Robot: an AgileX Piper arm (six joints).
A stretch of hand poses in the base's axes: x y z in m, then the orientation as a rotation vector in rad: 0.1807 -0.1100 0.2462 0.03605 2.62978 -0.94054; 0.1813 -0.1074 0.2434 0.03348 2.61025 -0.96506; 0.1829 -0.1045 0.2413 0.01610 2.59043 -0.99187; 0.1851 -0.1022 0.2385 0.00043 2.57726 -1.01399; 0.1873 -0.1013 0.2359 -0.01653 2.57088 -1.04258; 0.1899 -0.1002 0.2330 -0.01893 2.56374 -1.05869; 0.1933 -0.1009 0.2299 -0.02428 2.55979 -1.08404; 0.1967 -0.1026 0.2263 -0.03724 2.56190 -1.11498; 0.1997 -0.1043 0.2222 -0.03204 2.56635 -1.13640; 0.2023 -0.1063 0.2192 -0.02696 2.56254 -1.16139; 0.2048 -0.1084 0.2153 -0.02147 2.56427 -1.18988; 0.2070 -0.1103 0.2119 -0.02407 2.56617 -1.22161; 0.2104 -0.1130 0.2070 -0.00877 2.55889 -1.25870; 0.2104 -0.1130 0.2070 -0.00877 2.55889 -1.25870; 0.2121 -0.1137 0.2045 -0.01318 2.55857 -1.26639; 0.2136 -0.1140 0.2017 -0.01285 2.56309 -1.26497; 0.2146 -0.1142 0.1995 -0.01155 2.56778 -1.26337; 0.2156 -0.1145 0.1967 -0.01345 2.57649 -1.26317; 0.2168 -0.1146 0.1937 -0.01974 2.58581 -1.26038; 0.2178 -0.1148 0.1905 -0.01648 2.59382 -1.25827
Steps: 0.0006 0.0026 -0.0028 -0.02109 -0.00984 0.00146; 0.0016 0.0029 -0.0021 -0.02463 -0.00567 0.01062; 0.0022 0.0023 -0.0028 -0.01975 -0.00122 0.00863; 0.0022 0.0009 -0.0026 -0.02238 0.00732 0.00574; 0.0026 0.0011 -0.0029 -0.01258 -0.00076 -0.00035; 0.0034 -0.0007 -0.0031 -0.01808 0.00576 -0.00187; 0.0034 -0.0017 -0.0036 -0.02094 0.01507 -0.00052; 0.0030 -0.0017 -0.0041 -0.01188 0.00907 -0.01037; 0.0026 -0.0020 -0.0030 -0.01634 0.00333 -0.00849; 0.0025 -0.0021 -0.0039 -0.01688 0.00926 -0.01161; 0.0022 -0.0019 -0.0034 -0.01962 0.01311 -0.00756; 0.0034 -0.0027 -0.0049 -0.02362 0.00222 -0.01694; 0.0000 0.0000 0.0000 0.00000 0.00000 0.00000; 0.0017 -0.0007 -0.0025 -0.00528 0.00382 0.00070; 0.0015 -0.0003 -0.0028 0.00227 0.00311 -0.00144; 0.0010 -0.0002 -0.0022 0.00252 0.00290 -0.00205; 0.0010 -0.0003 -0.0028 0.00254 0.00769 -0.00193; 0.0012 -0.0001 -0.0030 0.00389 0.00862 0.00122; 0.0010 -0.0002 -0.0032 0.00394 0.00488 -0.00434
